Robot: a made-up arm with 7 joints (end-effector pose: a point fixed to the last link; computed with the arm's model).
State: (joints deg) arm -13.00 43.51 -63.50 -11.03 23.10 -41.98 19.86
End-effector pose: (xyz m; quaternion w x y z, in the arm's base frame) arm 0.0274 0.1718 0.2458 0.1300 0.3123 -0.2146 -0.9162
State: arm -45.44 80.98 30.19 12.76 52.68 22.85 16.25
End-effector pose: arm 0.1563 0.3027 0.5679 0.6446 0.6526 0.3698 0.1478
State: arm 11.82 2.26 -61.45 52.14 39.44 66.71 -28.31
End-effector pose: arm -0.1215 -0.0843 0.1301 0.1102 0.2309 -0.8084 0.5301
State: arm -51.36 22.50 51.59 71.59 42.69 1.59 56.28
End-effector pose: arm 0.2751 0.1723 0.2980 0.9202 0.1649 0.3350 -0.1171
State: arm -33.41 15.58 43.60 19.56 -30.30 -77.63 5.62
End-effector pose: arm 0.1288 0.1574 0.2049 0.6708 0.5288 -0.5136 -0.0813
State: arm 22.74 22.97 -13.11 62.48 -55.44 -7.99 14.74
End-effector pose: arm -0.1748 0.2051 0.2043 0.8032 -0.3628 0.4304 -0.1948
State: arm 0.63 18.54 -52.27 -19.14 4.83 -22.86 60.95
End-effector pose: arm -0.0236 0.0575 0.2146 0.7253 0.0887 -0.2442 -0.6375
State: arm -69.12 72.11 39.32 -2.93 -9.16 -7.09 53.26
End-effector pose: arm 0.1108 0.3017 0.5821 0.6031 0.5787 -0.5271 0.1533
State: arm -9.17 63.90 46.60 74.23 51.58 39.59 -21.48
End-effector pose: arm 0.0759 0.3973 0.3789 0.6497 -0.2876 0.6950 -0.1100
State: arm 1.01 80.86 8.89 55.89 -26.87 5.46 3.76
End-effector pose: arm 0.0639 0.3958 0.4897 0.7977 0.1466 0.5057 -0.2940
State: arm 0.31 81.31 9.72 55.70 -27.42 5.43 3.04
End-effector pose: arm 0.0651 0.3958 0.4951 0.8044 0.1504 0.4914 -0.2980
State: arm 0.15 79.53 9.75 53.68 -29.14 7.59 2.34
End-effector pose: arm 0.0635 0.3963 0.4849 0.8136 0.1225 0.4748 -0.3125
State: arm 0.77 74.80 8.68 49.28 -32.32 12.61 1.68
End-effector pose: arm 0.0580 0.3958 0.4539 0.8211 0.0503 0.4553 -0.3404
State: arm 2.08 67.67 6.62 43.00 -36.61 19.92 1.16
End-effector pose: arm 0.0477 0.3897 0.4054 0.8168 -0.0612 0.4324 -0.3769
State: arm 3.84 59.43 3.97 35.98 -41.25 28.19 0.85
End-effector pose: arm 0.0333 0.3741 0.3493 0.7917 -0.1918 0.4068 -0.4134
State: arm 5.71 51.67 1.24 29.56 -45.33 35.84 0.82
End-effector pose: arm 0.0173 0.3504 0.2981 0.7487 -0.3123 0.3826 -0.4422
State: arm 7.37 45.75 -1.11 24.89 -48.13 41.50 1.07
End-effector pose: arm 0.0030 0.3260 0.2612 0.7039 -0.3994 0.3662 -0.4593
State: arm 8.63 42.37 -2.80 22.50 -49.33 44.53 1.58
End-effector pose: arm -0.0072 0.3093 0.2410 0.6737 -0.4455 0.3631 -0.4646
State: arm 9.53 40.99 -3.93 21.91 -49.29 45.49 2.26
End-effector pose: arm -0.0137 0.3013 0.2326 0.6600 -0.4615 0.3718 -0.4617
